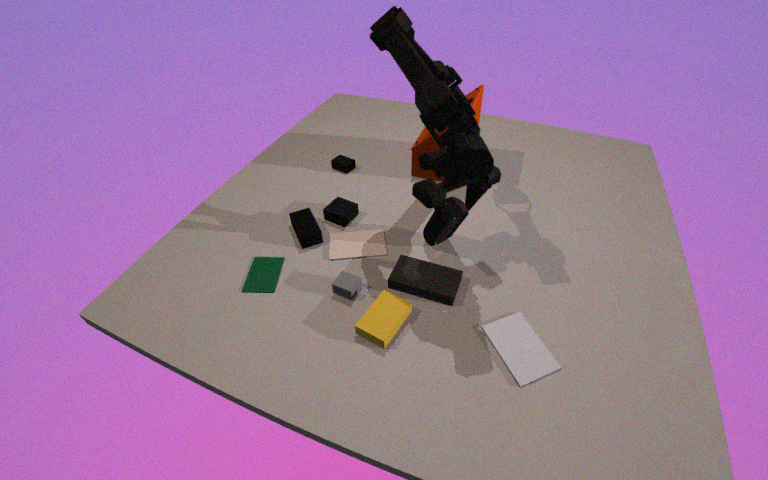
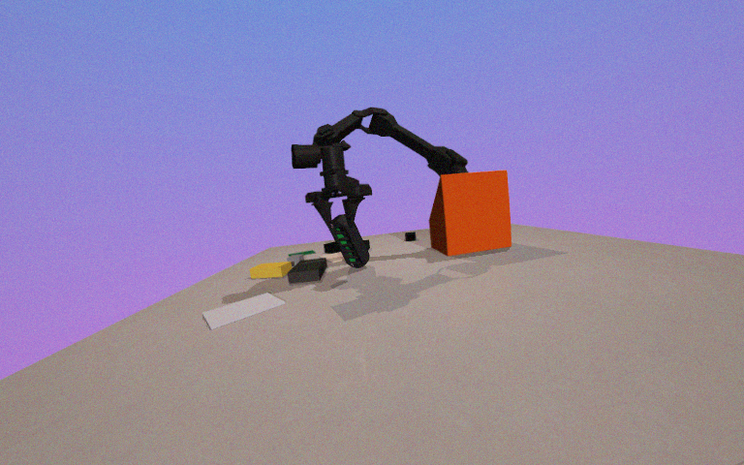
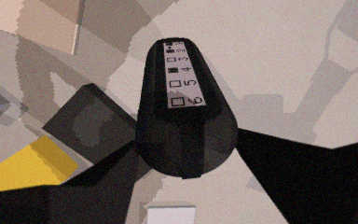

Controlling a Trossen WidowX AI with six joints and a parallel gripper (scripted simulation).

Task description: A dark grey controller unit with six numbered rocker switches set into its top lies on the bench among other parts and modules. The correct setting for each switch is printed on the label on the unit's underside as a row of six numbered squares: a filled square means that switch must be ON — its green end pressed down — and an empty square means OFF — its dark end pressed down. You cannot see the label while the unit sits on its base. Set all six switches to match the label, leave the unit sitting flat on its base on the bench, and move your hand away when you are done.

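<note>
Right now the dark grey box is 11 cm below my gripper tip, 11 cm ahead of it and 1 cm to the right of it. From my gripper tip the other things lie so: grey cube: 20 cm ahead, 15 cm to the right, 11 cm below; then beige card: 21 cm to the right, 12 cm below, 7 cm ahead; then yellow block: 24 cm ahead, 11 cm below, 4 cm to the right.
</note>
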